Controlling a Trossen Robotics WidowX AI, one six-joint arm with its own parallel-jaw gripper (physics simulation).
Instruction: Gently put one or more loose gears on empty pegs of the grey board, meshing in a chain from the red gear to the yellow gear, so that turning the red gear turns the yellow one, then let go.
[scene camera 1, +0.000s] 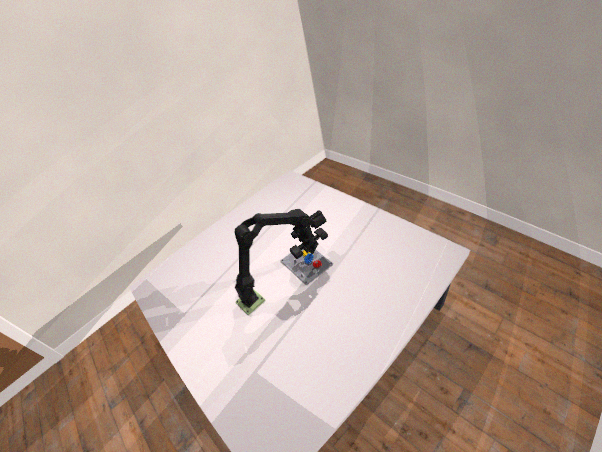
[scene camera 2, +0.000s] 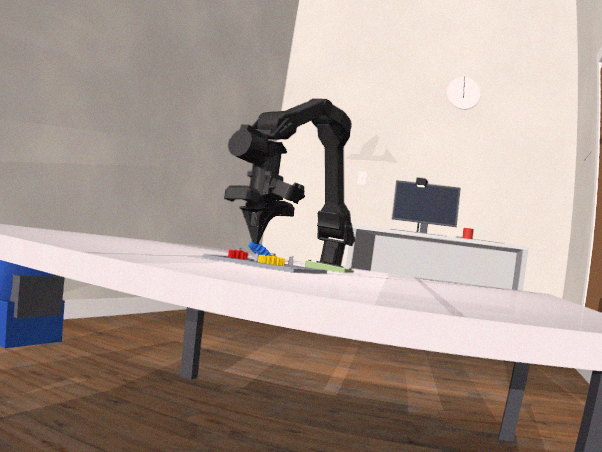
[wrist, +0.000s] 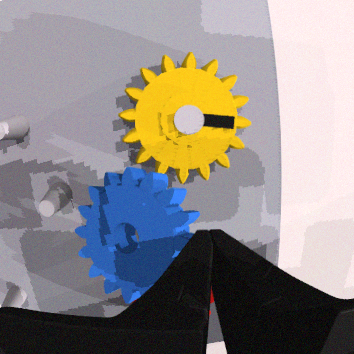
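Pixels of known places: gripper, fingertip midpoint: (scene camera 1: 312, 253) (scene camera 2: 255, 243) (wrist: 207, 240); arm's base, origin of the base link: (scene camera 1: 249, 299) (scene camera 2: 330, 265).
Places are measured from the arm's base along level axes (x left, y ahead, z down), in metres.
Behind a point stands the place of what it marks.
Note:
The blue gear (scene camera 1: 309, 258) {z -0.030, x -0.096, y 0.326 m} (scene camera 2: 258, 248) {z -0.022, x -0.081, y 0.357 m} (wrist: 117, 215) {z -0.020, x -0.074, y 0.329 m} lies tilted between the red gear (scene camera 1: 317, 264) {z -0.010, x -0.140, y 0.329 m} (scene camera 2: 238, 254) {z -0.004, x -0.124, y 0.353 m} and the yellow gear (scene camera 1: 305, 253) (scene camera 2: 271, 260) {z -0.003, x -0.041, y 0.384 m} (wrist: 165, 92) {z -0.010, x -0.035, y 0.359 m}; its side toward the red gear is higher. I cannot tell how its hole sits relative to a peg. The yellow gear lies flat on its peg on the grey board (scene camera 1: 295, 266) {z 0.005, x -0.046, y 0.269 m} (scene camera 2: 305, 270) {z 0.008, x 0.026, y 0.369 m} (wrist: 100, 50) {z 0.005, x -0.008, y 0.338 m}. In the wrist view a sliver of red shows between the fingers. My gripper (scene camera 1: 312, 250) {z -0.032, x -0.088, y 0.358 m} (scene camera 2: 257, 242) {z -0.032, x -0.088, y 0.358 m} (wrist: 207, 240) {z -0.032, x -0.088, y 0.358 m} is shut and empty, its tips close to the blue gear's raised edge; contact is unclear.
Bare pegs stand on the board, among them a near peg (wrist: 54, 200) {z -0.013, x -0.063, y 0.303 m}, an upper peg (wrist: 16, 128) {z -0.007, x -0.029, y 0.294 m} and a lower peg (wrist: 14, 297) {z -0.005, x -0.111, y 0.248 m} at the left of the wrist view. The arm's green base plate (scene camera 1: 258, 301) {z -0.004, x -0.044, y 0.017 m} (scene camera 2: 320, 267) {z 0.008, x -0.014, y 0.050 m} is beside the board on the white table (scene camera 1: 350, 320) {z 0.013, x -0.432, y 0.186 m}.

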